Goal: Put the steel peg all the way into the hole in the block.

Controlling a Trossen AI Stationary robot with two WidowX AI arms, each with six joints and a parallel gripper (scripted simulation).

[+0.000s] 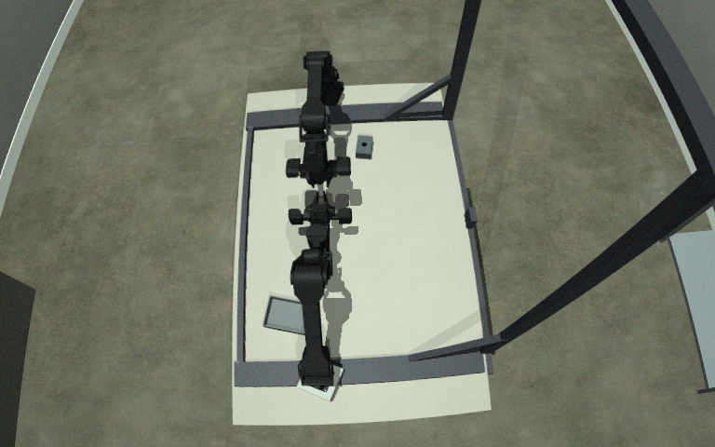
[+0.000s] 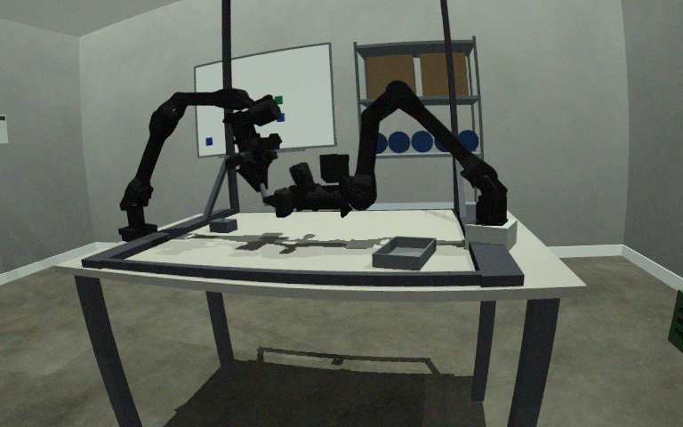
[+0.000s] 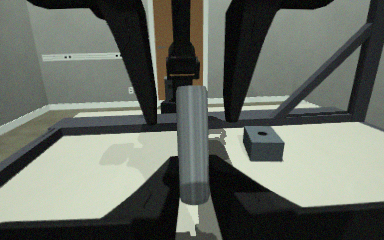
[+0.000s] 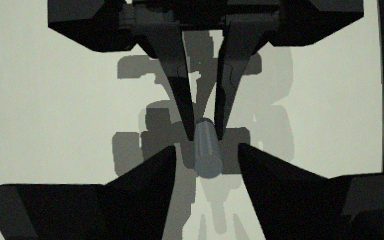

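Right now my left hand is 30 mm to the left of the steel peg and 10 mm below it. Also, from my left hand: shallow grey tray: 100 mm ahead, 330 mm to the left, 110 mm below.
Now: the steel peg 40 mm below my right hand and 10 mm to the left of it. Round my right hand: shallow grey tray: 380 mm to the left, 160 mm below, 100 mm ahead.
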